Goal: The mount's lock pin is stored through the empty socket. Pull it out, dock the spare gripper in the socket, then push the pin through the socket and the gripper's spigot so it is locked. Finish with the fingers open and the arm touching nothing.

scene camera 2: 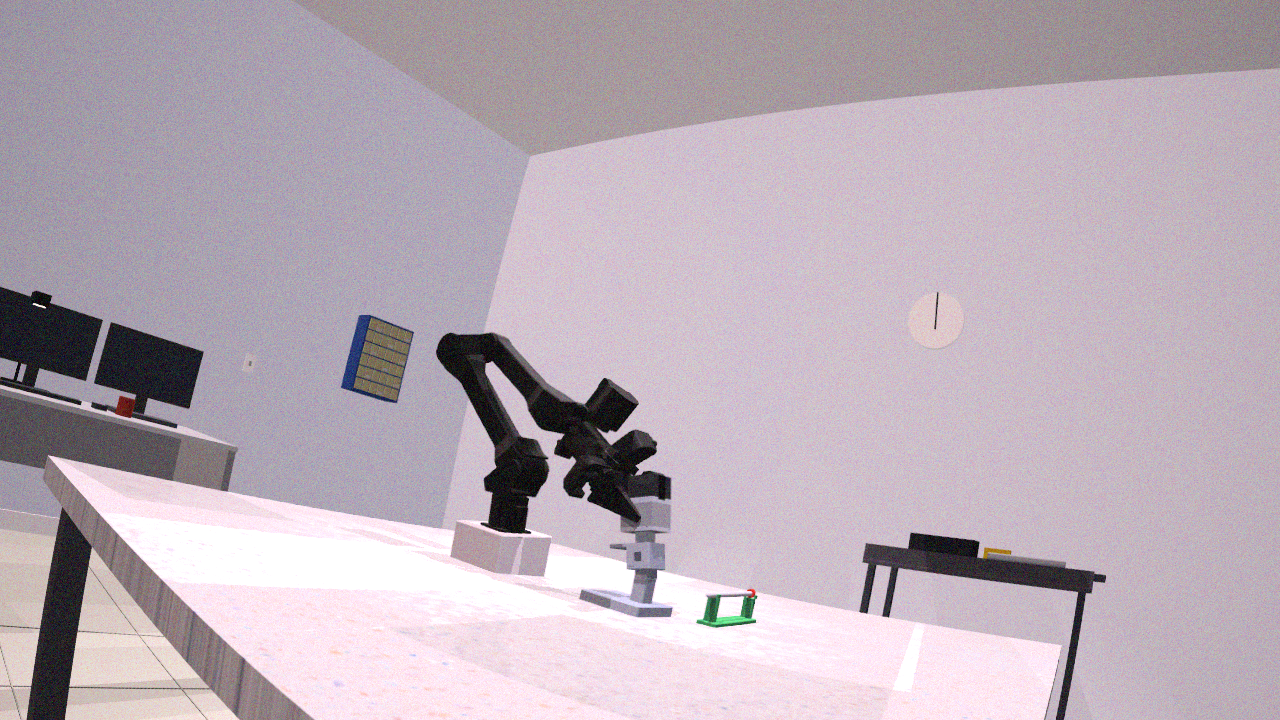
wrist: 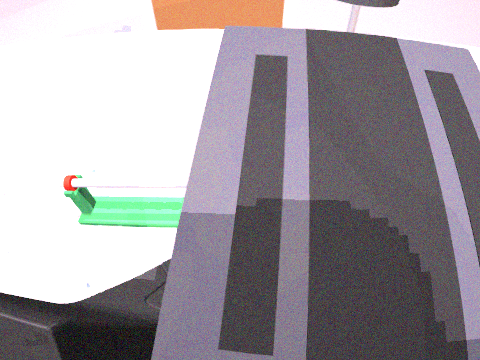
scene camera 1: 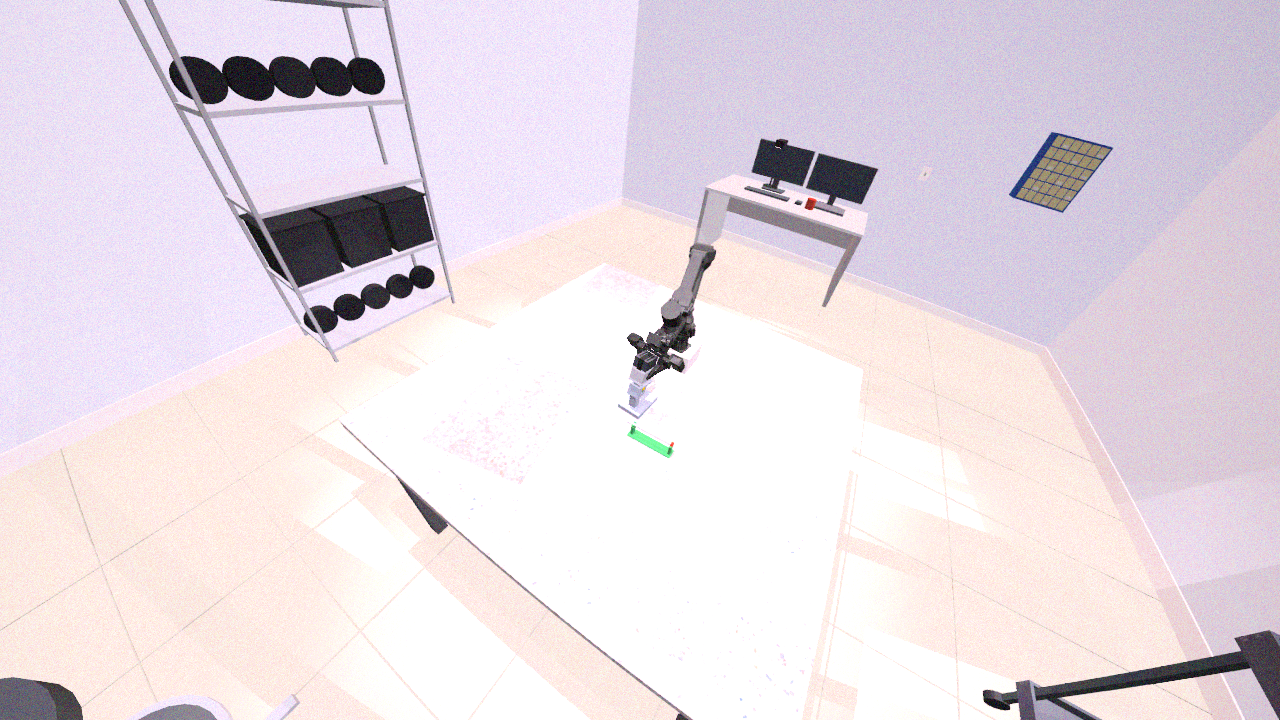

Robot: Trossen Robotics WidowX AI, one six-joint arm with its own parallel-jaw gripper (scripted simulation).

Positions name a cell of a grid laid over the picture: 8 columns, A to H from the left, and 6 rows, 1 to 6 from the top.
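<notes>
My gripper (scene camera 2: E5) carrying a spare gripper (scene camera 2: E5). Grey mount (scene camera 2: D6), cradle (scene camera 2: E6). My gripper (scene camera 1: E4), the mount (scene camera 1: D4). Lock pin (wrist: B4), spare gripper (wrist: F4).
</notes>
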